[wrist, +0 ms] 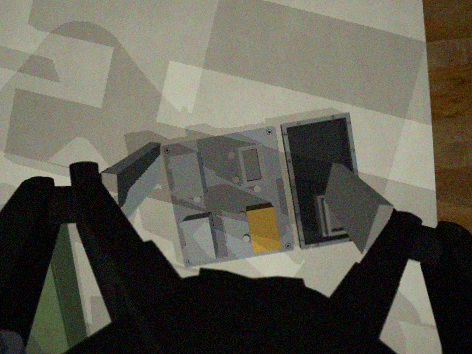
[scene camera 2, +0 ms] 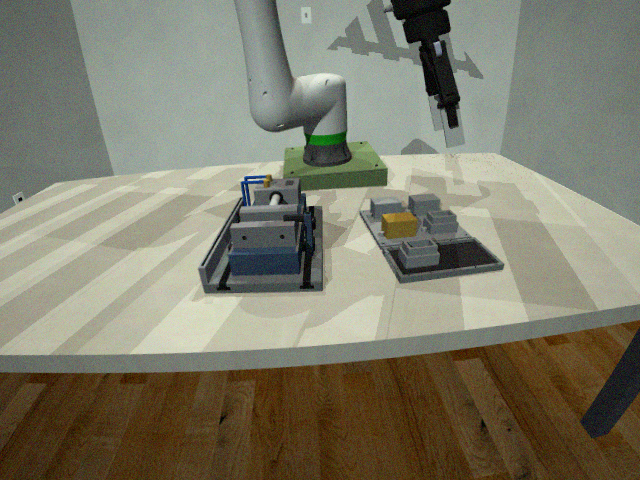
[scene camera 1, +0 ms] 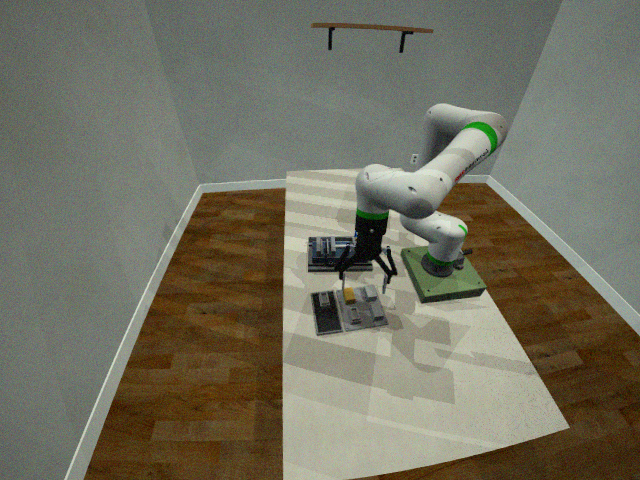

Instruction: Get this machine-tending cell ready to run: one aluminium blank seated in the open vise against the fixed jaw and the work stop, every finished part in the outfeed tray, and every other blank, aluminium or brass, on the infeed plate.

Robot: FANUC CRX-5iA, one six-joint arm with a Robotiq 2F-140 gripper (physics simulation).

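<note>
My gripper is open and empty, high above the infeed plate and outfeed tray. On the plate are a brass blank, an aluminium blank, another aluminium blank and a stepped finished part. Another finished part is in the tray, partly hidden by a finger in the wrist view. The vise has its jaws apart; the gap is too hidden to judge.
The vise's base stands beside the plate and tray, with blue lines at its back. The green robot base block is behind them. The table's edge runs past the tray's outer side.
</note>
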